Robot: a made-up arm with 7 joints. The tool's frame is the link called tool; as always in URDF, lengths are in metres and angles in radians. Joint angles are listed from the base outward.
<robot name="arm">
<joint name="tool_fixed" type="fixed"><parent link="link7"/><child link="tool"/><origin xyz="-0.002 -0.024 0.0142" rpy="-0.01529 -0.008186 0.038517"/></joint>
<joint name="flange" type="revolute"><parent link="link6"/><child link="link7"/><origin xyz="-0.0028 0.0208 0.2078"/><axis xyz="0 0 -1"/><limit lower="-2.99" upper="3.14"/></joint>
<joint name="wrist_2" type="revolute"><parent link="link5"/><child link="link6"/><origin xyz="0.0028 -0.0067 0.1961"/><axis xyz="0 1 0"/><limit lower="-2.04" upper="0.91"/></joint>
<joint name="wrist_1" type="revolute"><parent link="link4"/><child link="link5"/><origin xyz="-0.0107 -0.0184 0.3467"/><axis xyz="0 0 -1"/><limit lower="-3.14" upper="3.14"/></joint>
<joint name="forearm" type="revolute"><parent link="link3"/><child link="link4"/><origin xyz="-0.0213 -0.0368 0.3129"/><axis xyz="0 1 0"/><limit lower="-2.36" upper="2.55"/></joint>
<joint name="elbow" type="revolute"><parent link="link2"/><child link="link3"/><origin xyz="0.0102 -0.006 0.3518"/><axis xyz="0 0 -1"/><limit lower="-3.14" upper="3.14"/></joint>
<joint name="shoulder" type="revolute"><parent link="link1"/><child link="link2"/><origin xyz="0.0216 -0.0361 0.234"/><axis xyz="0 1 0"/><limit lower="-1.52" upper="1.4"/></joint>
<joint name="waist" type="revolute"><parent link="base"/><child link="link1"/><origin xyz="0.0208 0.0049 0.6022"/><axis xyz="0 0 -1"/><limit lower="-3.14" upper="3.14"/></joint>
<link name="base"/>
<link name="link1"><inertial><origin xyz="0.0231 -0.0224 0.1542"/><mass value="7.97"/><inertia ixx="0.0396" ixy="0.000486" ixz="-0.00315" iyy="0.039" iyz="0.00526" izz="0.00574"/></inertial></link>
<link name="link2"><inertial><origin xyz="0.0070 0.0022 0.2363"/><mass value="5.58"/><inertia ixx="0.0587" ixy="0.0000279" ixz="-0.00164" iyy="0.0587" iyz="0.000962" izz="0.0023"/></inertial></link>
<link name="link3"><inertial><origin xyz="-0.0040 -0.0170 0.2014"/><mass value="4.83"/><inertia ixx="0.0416" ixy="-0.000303" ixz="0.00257" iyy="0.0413" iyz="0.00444" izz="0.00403"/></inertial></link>
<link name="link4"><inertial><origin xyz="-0.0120 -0.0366 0.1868"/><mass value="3"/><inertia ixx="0.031" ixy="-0.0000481" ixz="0.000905" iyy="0.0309" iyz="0.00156" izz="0.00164"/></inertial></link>
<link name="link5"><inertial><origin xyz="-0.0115 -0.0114 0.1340"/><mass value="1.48"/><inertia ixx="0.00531" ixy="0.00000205" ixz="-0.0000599" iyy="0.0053" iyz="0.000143" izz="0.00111"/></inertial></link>
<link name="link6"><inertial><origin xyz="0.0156 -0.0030 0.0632"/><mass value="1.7"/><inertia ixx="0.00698" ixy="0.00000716" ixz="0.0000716" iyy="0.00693" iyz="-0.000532" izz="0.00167"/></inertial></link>
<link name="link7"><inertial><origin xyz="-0.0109 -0.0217 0.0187"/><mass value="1.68"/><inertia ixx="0.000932" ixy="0" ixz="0" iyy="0.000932" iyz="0" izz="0.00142"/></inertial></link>
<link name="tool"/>
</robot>
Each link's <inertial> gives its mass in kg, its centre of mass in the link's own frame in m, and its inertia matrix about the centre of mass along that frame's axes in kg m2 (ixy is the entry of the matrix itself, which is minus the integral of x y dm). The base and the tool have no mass. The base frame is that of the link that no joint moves.
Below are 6 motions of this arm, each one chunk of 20 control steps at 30 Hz.
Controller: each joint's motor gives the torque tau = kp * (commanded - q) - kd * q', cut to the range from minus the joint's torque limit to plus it. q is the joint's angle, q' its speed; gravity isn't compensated. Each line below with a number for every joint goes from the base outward.
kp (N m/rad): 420 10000 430 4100 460 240 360
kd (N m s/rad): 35 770 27 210 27 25 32
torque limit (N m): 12 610 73 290 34 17 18
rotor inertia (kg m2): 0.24 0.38 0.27 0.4 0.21 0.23 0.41
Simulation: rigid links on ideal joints. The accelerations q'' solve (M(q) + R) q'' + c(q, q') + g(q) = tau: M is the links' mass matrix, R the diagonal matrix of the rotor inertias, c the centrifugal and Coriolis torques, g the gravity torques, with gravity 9.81 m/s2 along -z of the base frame. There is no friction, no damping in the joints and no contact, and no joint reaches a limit. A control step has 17 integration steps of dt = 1/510 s. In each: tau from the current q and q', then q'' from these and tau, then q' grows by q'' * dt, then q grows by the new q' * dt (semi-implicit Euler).
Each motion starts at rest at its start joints. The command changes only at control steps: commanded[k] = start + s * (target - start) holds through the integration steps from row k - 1 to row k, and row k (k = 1, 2, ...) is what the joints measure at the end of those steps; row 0 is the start. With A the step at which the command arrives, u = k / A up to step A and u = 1 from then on. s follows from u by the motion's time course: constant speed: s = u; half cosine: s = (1 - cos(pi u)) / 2; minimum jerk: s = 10 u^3 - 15 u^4 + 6 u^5; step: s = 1 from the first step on.
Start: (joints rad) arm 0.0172 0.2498 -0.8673 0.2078 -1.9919 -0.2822 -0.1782
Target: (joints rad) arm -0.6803 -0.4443 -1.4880 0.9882 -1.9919 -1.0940 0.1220
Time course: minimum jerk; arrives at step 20
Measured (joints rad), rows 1 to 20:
1: 0.0179 0.2505 -0.8676 0.2092 -1.9920 -0.2838 -0.1780
2: 0.0185 0.2499 -0.8684 0.2132 -1.9919 -0.2888 -0.1772
3: 0.0181 0.2456 -0.8718 0.2221 -1.9916 -0.2975 -0.1750
4: 0.0168 0.2354 -0.8803 0.2386 -1.9912 -0.3114 -0.1707
5: 0.0149 0.2178 -0.8958 0.2645 -1.9909 -0.3321 -0.1635
6: 0.0131 0.1920 -0.9190 0.3007 -1.9908 -0.3608 -0.1529
7: 0.0120 0.1576 -0.9498 0.3468 -1.9907 -0.3980 -0.1389
8: 0.0113 0.1151 -0.9877 0.4018 -1.9907 -0.4433 -0.1214
9: 0.0105 0.0653 -1.0320 0.4640 -1.9908 -0.4959 -0.1009
10: 0.0073 0.0098 -1.0818 0.5313 -1.9910 -0.5544 -0.0779
11: -0.0023 -0.0494 -1.1358 0.6014 -1.9913 -0.6172 -0.0532
12: -0.0238 -0.1100 -1.1929 0.6720 -1.9921 -0.6823 -0.0277
13: -0.0602 -0.1697 -1.2529 0.7407 -1.9938 -0.7474 -0.0023
14: -0.1096 -0.2266 -1.3152 0.8045 -1.9966 -0.8096 0.0219
15: -0.1688 -0.2788 -1.3779 0.8606 -2.0000 -0.8665 0.0442
16: -0.2360 -0.3248 -1.4374 0.9072 -2.0036 -0.9165 0.0637
17: -0.3115 -0.3631 -1.4897 0.9434 -2.0069 -0.9586 0.0800
18: -0.3960 -0.3929 -1.5314 0.9690 -2.0097 -0.9925 0.0928
19: -0.4880 -0.4145 -1.5609 0.9842 -2.0115 -1.0185 0.1021
20: -0.5773 -0.4291 -1.5804 0.9909 -2.0114 -1.0367 0.1085

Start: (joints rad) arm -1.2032 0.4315 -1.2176 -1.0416 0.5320 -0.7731 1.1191
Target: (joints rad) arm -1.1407 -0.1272 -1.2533 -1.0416 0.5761 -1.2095 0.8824
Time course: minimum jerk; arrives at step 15
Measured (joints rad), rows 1 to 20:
1: -1.2024 0.4319 -1.2210 -1.0440 0.5313 -0.7761 1.1189
2: -1.2016 0.4294 -1.2318 -1.0460 0.5299 -0.7816 1.1176
3: -1.2039 0.4206 -1.2472 -1.0471 0.5290 -0.7892 1.1140
4: -1.2111 0.4027 -1.2651 -1.0475 0.5289 -0.8013 1.1070
5: -1.2258 0.3739 -1.2818 -1.0480 0.5299 -0.8198 1.0957
6: -1.2518 0.3339 -1.2927 -1.0483 0.5324 -0.8461 1.0799
7: -1.2914 0.2839 -1.2948 -1.0481 0.5368 -0.8801 1.0600
8: -1.3441 0.2263 -1.2879 -1.0473 0.5431 -0.9205 1.0369
9: -1.4049 0.1646 -1.2756 -1.0460 0.5504 -0.9650 1.0120
10: -1.4622 0.1031 -1.2648 -1.0451 0.5571 -1.0110 0.9865
11: -1.5036 0.0458 -1.2609 -1.0454 0.5618 -1.0554 0.9621
12: -1.5228 -0.0041 -1.2628 -1.0467 0.5640 -1.0956 0.9402
13: -1.5204 -0.0442 -1.2659 -1.0484 0.5648 -1.1296 0.9220
14: -1.4981 -0.0736 -1.2669 -1.0498 0.5651 -1.1563 0.9082
15: -1.4583 -0.0932 -1.2661 -1.0507 0.5655 -1.1755 0.8987
16: -1.4041 -0.1058 -1.2649 -1.0510 0.5661 -1.1888 0.8925
17: -1.3383 -0.1138 -1.2638 -1.0510 0.5669 -1.1976 0.8886
18: -1.2713 -0.1195 -1.2572 -1.0504 0.5686 -1.2037 0.8861
19: -1.2132 -0.1237 -1.2422 -1.0500 0.5716 -1.2083 0.8847
20: -1.1564 -0.1264 -1.2305 -1.0499 0.5735 -1.2119 0.8839

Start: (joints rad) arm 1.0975 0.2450 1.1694 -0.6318 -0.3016 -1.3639 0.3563
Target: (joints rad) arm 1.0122 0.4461 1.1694 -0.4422 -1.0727 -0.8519 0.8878
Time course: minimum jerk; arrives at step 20
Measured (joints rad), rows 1 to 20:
1: 1.0972 0.2454 1.1705 -0.6337 -0.3011 -1.3673 0.3566
2: 1.0960 0.2461 1.1739 -0.6347 -0.3022 -1.3709 0.3580
3: 1.0945 0.2479 1.1771 -0.6337 -0.3082 -1.3714 0.3617
4: 1.0925 0.2512 1.1792 -0.6304 -0.3219 -1.3676 0.3692
5: 1.0895 0.2565 1.1800 -0.6246 -0.3450 -1.3586 0.3817
6: 1.0854 0.2642 1.1798 -0.6161 -0.3782 -1.3439 0.4002
7: 1.0801 0.2742 1.1788 -0.6049 -0.4215 -1.3231 0.4249
8: 1.0739 0.2866 1.1775 -0.5915 -0.4741 -1.2962 0.4557
9: 1.0670 0.3010 1.1761 -0.5761 -0.5343 -1.2639 0.4920
10: 1.0599 0.3171 1.1750 -0.5594 -0.6001 -1.2270 0.5327
11: 1.0531 0.3343 1.1744 -0.5419 -0.6690 -1.1865 0.5765
12: 1.0467 0.3520 1.1744 -0.5243 -0.7384 -1.1439 0.6219
13: 1.0413 0.3696 1.1752 -0.5073 -0.8056 -1.1006 0.6671
14: 1.0368 0.3864 1.1766 -0.4915 -0.8681 -1.0581 0.7104
15: 1.0335 0.4018 1.1786 -0.4776 -0.9236 -1.0181 0.7504
16: 1.0311 0.4153 1.1809 -0.4661 -0.9703 -0.9819 0.7856
17: 1.0295 0.4265 1.1833 -0.4571 -1.0071 -0.9506 0.8151
18: 1.0284 0.4351 1.1853 -0.4507 -1.0337 -0.9249 0.8383
19: 1.0275 0.4412 1.1869 -0.4469 -1.0509 -0.9052 0.8554
20: 1.0264 0.4451 1.1878 -0.4449 -1.0604 -0.8910 0.8670

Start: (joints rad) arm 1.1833 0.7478 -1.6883 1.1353 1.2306 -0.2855 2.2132
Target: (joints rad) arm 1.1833 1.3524 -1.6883 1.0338 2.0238 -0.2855 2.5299
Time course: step
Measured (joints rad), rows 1 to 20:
1: 1.1610 0.8320 -1.7883 1.0934 1.3468 -0.2890 2.2402
2: 1.1251 1.0110 -1.9883 1.0644 1.6191 -0.3029 2.3122
3: 1.1006 1.1352 -2.0579 1.0461 1.8092 -0.3150 2.3857
4: 1.0952 1.2139 -1.9980 1.0368 1.9080 -0.3202 2.4360
5: 1.0980 1.2672 -1.8589 1.0332 1.9619 -0.3114 2.4694
6: 1.0999 1.3047 -1.7074 1.0322 1.9931 -0.2904 2.4919
7: 1.0997 1.3291 -1.5619 1.0332 2.0103 -0.2732 2.5067
8: 1.0976 1.3446 -1.4299 1.0351 2.0196 -0.2620 2.5162
9: 1.0956 1.3546 -1.3182 1.0370 2.0247 -0.2550 2.5222
10: 1.0960 1.3611 -1.2328 1.0386 2.0275 -0.2507 2.5260
11: 1.1011 1.3651 -1.1789 1.0398 2.0291 -0.2481 2.5284
12: 1.1130 1.3677 -1.1605 1.0405 2.0300 -0.2464 2.5300
13: 1.1321 1.3693 -1.1790 1.0407 2.0304 -0.2453 2.5310
14: 1.1562 1.3701 -1.2326 1.0401 2.0304 -0.2443 2.5316
15: 1.1828 1.3705 -1.3185 1.0392 2.0302 -0.2433 2.5320
16: 1.2086 1.3696 -1.4264 1.0379 2.0292 -0.2451 2.5321
17: 1.2295 1.3664 -1.5269 1.0360 2.0270 -0.2536 2.5316
18: 1.2456 1.3629 -1.6048 1.0346 2.0248 -0.2645 2.5309
19: 1.2579 1.3603 -1.6552 1.0341 2.0233 -0.2743 2.5303
20: 1.2673 1.3589 -1.6795 1.0339 2.0227 -0.2810 2.5298

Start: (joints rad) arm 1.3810 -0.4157 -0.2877 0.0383 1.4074 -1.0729 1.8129
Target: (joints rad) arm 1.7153 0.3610 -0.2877 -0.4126 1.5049 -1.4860 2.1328
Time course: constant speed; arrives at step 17
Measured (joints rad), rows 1 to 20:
1: 1.3871 -0.4036 -0.2863 0.0211 1.4052 -1.0825 1.8170
2: 1.3977 -0.3800 -0.2859 -0.0015 1.4047 -1.0985 1.8260
3: 1.4121 -0.3477 -0.2860 -0.0249 1.4080 -1.1167 1.8385
4: 1.4295 -0.3097 -0.2859 -0.0486 1.4141 -1.1363 1.8534
5: 1.4490 -0.2681 -0.2855 -0.0726 1.4215 -1.1571 1.8698
6: 1.4691 -0.2245 -0.2850 -0.0973 1.4291 -1.1788 1.8871
7: 1.4890 -0.1798 -0.2844 -0.1225 1.4363 -1.2012 1.9050
8: 1.5082 -0.1345 -0.2841 -0.1482 1.4431 -1.2242 1.9233
9: 1.5267 -0.0889 -0.2841 -0.1741 1.4496 -1.2476 1.9417
10: 1.5448 -0.0430 -0.2843 -0.2003 1.4558 -1.2712 1.9603
11: 1.5629 0.0031 -0.2846 -0.2265 1.4619 -1.2950 1.9790
12: 1.5811 0.0491 -0.2850 -0.2528 1.4679 -1.3190 1.9977
13: 1.5994 0.0953 -0.2854 -0.2791 1.4738 -1.3431 2.0165
14: 1.6178 0.1415 -0.2858 -0.3055 1.4798 -1.3673 2.0353
15: 1.6362 0.1876 -0.2862 -0.3318 1.4857 -1.3915 2.0541
16: 1.6546 0.2338 -0.2865 -0.3581 1.4917 -1.4158 2.0729
17: 1.6729 0.2800 -0.2869 -0.3845 1.4976 -1.4402 2.0917
18: 1.6832 0.3127 -0.2933 -0.3952 1.5055 -1.4606 2.1060
19: 1.6892 0.3336 -0.2977 -0.4009 1.5098 -1.4749 2.1154
20: 1.6942 0.3463 -0.2989 -0.4048 1.5106 -1.4848 2.1214

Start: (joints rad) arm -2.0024 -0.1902 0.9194 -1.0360 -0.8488 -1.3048 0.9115
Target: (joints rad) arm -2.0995 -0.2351 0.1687 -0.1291 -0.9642 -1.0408 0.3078
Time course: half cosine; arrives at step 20
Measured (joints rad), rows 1 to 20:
1: -2.0010 -0.1914 0.9176 -1.0364 -0.8469 -1.3066 0.9108
2: -1.9971 -0.1932 0.9116 -1.0301 -0.8442 -1.3084 0.9075
3: -1.9921 -0.1950 0.9014 -1.0139 -0.8435 -1.3077 0.8998
4: -1.9851 -0.1966 0.8845 -0.9872 -0.8451 -1.3041 0.8870
5: -1.9752 -0.1984 0.8593 -0.9508 -0.8489 -1.2975 0.8684
6: -1.9625 -0.2006 0.8256 -0.9055 -0.8543 -1.2881 0.8443
7: -1.9483 -0.2032 0.7845 -0.8526 -0.8610 -1.2762 0.8149
8: -1.9341 -0.2061 0.7372 -0.7933 -0.8687 -1.2620 0.7807
9: -1.9216 -0.2093 0.6853 -0.7290 -0.8771 -1.2459 0.7426
10: -1.9127 -0.2127 0.6302 -0.6614 -0.8861 -1.2283 0.7014
11: -1.9094 -0.2162 0.5732 -0.5920 -0.8953 -1.2096 0.6580
12: -1.9140 -0.2197 0.5160 -0.5226 -0.9046 -1.1904 0.6135
13: -1.9287 -0.2231 0.4597 -0.4548 -0.9138 -1.1710 0.5689
14: -1.9558 -0.2264 0.4059 -0.3903 -0.9225 -1.1521 0.5254
15: -1.9954 -0.2295 0.3541 -0.3306 -0.9310 -1.1343 0.4840
16: -2.0387 -0.2320 0.3005 -0.2767 -0.9405 -1.1190 0.4457
17: -2.0863 -0.2337 0.2547 -0.2303 -0.9492 -1.1052 0.4114
18: -2.1388 -0.2349 0.2194 -0.1928 -0.9559 -1.0931 0.3820
19: -2.1946 -0.2356 0.1938 -0.1650 -0.9608 -1.0828 0.3583
20: -2.2522 -0.2359 0.1773 -0.1478 -0.9641 -1.0749 0.3408

